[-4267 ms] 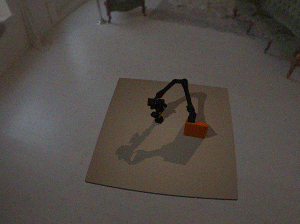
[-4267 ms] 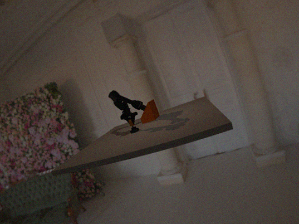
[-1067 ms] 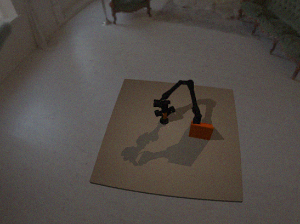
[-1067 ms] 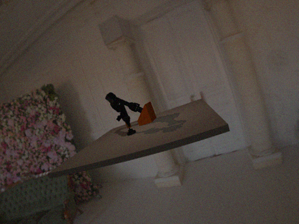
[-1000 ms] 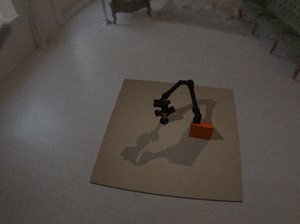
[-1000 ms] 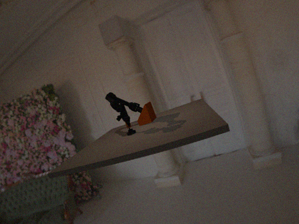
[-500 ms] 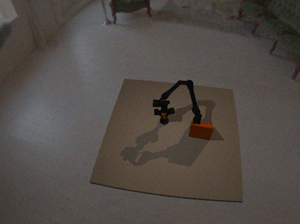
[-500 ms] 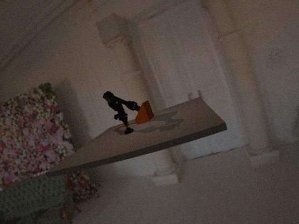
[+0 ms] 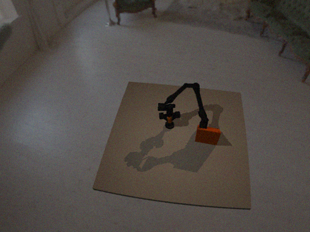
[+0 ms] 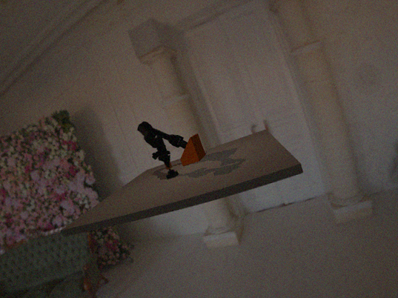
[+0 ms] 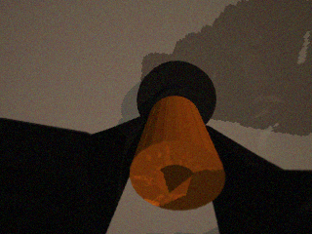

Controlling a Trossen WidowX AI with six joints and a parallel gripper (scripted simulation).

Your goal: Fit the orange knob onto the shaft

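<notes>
Now: the dark round pedestal 40 mm below my gripper tip. From my gripper tip the other things lie so: orange knob: 20 mm above.
</notes>
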